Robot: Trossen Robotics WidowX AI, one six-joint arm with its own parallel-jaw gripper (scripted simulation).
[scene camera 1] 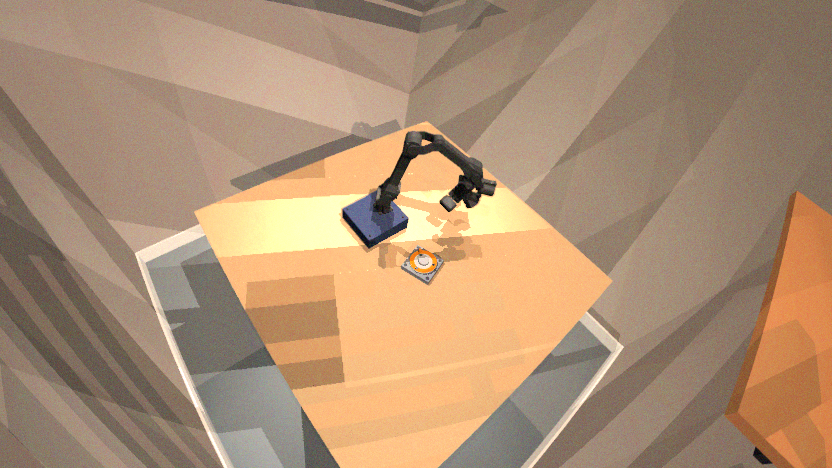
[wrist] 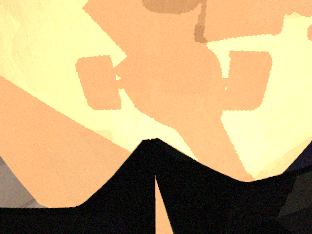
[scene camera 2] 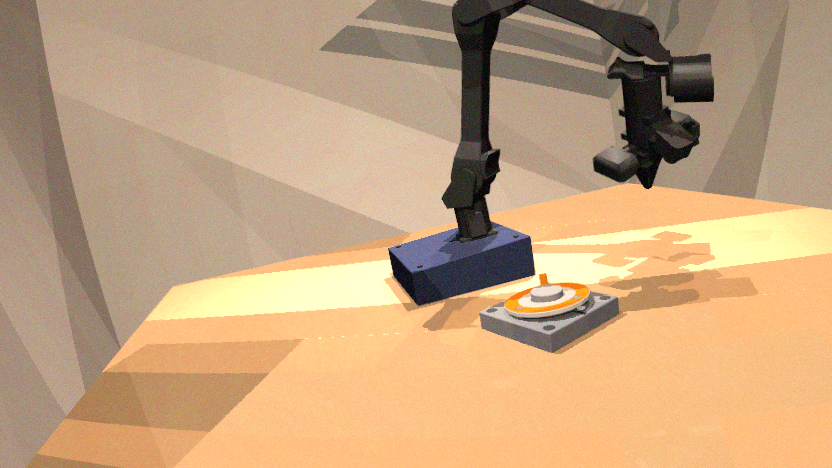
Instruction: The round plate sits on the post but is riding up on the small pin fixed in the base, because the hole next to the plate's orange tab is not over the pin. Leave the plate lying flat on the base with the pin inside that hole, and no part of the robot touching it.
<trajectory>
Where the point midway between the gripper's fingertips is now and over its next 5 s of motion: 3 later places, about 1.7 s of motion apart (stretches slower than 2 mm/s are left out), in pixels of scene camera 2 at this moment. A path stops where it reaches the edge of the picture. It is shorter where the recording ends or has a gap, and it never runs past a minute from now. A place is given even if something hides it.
My gripper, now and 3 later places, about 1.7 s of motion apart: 647,187; 537,279; 580,279; 581,276
</trajectory>
